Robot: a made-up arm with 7 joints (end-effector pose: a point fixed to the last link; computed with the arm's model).
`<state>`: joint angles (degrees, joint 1 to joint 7).
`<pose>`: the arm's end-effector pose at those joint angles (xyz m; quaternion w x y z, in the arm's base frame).
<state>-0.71 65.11 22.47 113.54 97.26 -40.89 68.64</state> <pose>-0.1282 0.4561 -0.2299 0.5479 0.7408 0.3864 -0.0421</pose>
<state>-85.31 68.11 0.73 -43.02 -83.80 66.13 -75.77</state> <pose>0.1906 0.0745 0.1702 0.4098 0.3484 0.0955 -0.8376</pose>
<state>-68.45 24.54 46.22 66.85 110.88 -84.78 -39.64</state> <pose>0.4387 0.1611 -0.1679 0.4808 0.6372 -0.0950 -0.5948</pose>
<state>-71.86 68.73 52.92 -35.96 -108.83 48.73 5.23</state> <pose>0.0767 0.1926 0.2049 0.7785 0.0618 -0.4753 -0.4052</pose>
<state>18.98 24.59 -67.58 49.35 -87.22 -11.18 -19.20</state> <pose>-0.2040 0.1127 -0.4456 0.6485 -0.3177 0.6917 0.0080</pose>
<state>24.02 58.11 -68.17 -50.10 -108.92 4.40 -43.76</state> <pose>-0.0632 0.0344 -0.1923 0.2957 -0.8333 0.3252 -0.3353</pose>
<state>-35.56 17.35 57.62 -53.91 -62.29 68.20 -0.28</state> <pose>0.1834 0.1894 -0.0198 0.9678 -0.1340 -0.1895 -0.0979</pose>
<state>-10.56 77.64 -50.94 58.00 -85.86 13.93 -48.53</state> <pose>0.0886 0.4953 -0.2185 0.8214 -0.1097 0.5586 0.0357</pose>
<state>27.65 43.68 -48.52 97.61 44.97 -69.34 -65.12</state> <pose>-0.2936 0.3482 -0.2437 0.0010 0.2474 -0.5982 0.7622</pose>
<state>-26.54 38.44 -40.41 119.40 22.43 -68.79 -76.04</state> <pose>0.0617 0.3606 -0.3534 0.3505 0.0708 0.6147 -0.7031</pose>
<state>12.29 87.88 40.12 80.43 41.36 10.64 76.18</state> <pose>-0.0013 0.5662 0.0187 0.0042 -0.8442 -0.1048 -0.5257</pose>
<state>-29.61 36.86 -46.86 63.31 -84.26 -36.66 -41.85</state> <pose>0.2465 0.2678 -0.3814 0.9759 -0.1080 0.1104 -0.1543</pose>
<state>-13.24 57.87 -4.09 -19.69 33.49 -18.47 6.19</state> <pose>0.2614 0.1796 -0.1218 0.6684 0.6496 -0.3171 -0.1752</pose>
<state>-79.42 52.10 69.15 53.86 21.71 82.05 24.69</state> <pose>0.3369 0.4012 -0.0247 0.6980 -0.2819 0.4624 0.4686</pose>
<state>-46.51 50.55 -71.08 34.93 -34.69 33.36 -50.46</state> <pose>0.3091 0.2224 -0.3278 0.5923 0.1687 0.6667 -0.4199</pose>
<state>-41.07 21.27 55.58 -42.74 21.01 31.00 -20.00</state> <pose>0.1815 0.2598 0.0091 0.8536 0.2266 -0.2756 0.3796</pose>
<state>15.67 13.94 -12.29 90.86 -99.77 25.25 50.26</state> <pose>-0.2551 0.1570 -0.4311 0.0040 -0.1079 0.7532 0.6489</pose>
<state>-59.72 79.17 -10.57 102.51 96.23 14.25 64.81</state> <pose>0.1588 0.5327 -0.0383 0.0373 0.9644 0.1584 0.2084</pose>
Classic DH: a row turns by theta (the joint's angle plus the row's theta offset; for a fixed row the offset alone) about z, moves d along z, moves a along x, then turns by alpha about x. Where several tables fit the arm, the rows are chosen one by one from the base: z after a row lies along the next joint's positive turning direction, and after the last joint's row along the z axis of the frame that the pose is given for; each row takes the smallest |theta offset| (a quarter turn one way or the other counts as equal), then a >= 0, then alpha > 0; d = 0 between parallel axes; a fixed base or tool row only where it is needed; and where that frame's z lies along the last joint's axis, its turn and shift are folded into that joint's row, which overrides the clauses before.
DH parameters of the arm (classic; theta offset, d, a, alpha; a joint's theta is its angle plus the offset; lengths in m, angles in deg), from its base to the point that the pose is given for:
base (fixed): -4.07 0 0 -74.51
joint 1: -75.12 0.0487 -0.0177 -90
joint 2: 74 0 -0.0094 90
joint 3: 90 -0.2635 0.0211 -90
joint 4: 90 0.0029 0.0157 90
joint 5: 0 0.1936 0 -90
joint 6: -90 0 0.0562 90
joint 7: 0 0 0 0

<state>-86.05 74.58 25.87 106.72 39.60 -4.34 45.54</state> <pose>0.2931 0.4683 -0.0183 0.6362 0.3111 0.0990 0.6990</pose>
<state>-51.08 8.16 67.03 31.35 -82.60 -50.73 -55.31</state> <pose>0.3100 0.2738 -0.2584 0.5581 -0.2890 -0.6963 0.3466</pose>
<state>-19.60 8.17 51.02 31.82 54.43 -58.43 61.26</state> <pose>0.2147 0.2365 -0.3364 0.7421 0.3178 -0.3121 0.5008</pose>
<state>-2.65 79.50 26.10 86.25 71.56 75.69 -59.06</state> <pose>-0.0217 0.5275 -0.0278 0.0741 0.0439 0.8247 0.5590</pose>
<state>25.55 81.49 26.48 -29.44 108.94 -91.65 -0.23</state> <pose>0.1449 0.2796 -0.0974 0.1907 -0.6374 0.0482 0.7450</pose>
